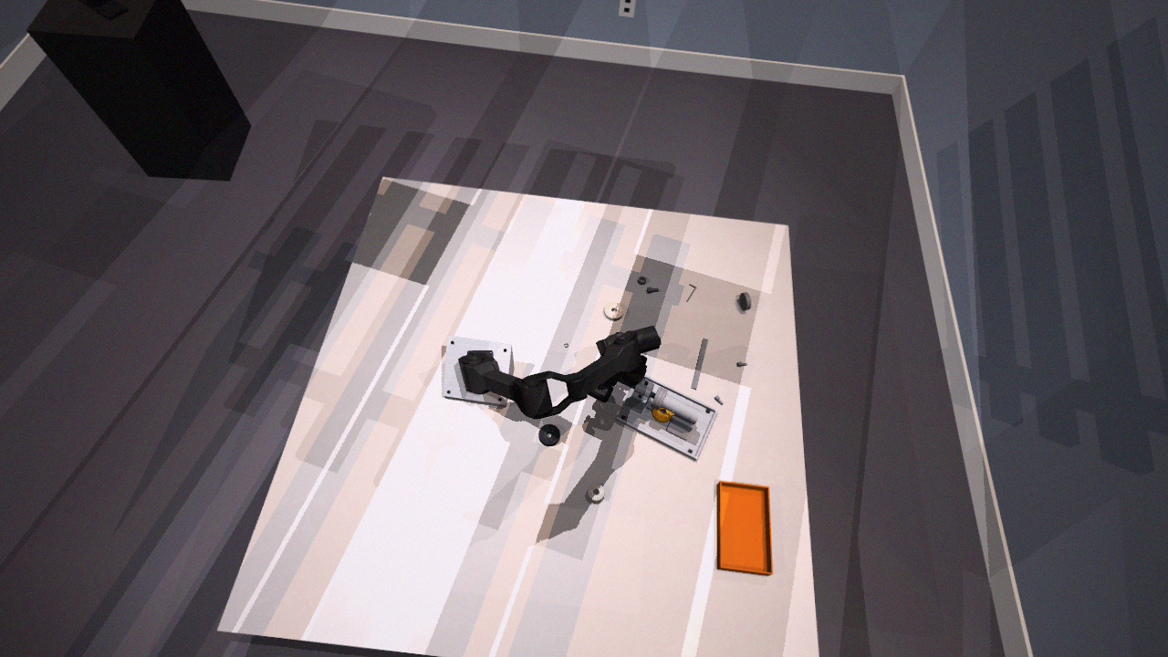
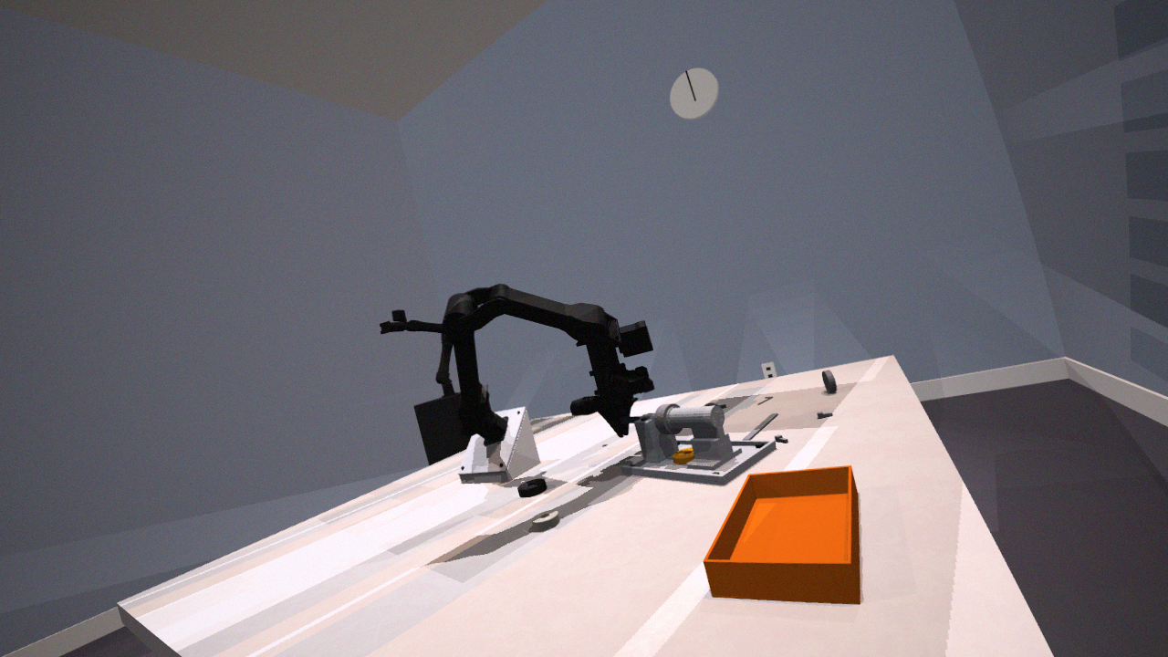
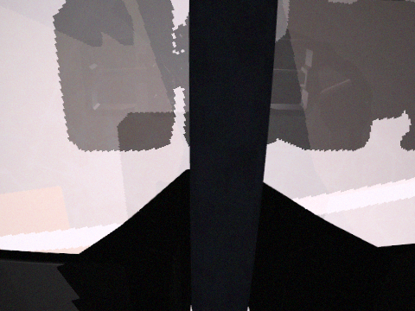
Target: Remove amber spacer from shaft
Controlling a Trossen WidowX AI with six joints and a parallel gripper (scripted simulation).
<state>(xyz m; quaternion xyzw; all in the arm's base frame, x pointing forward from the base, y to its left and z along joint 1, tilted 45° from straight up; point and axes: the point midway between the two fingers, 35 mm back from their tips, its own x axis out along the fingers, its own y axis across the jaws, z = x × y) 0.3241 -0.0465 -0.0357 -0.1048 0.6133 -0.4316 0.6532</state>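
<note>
My gripper tip is 60 mm short of the dark shaft, 30 mm to the left of it and 30 mm below it. The rest, counted from my gripper tip: amber spacer 150 mm ahead, 70 mm to the right, 30 mm below; black disc 150 mm behind, 140 mm to the right, 40 mm below; grey shaft fixture 160 mm ahead, 80 mm to the right.
</note>
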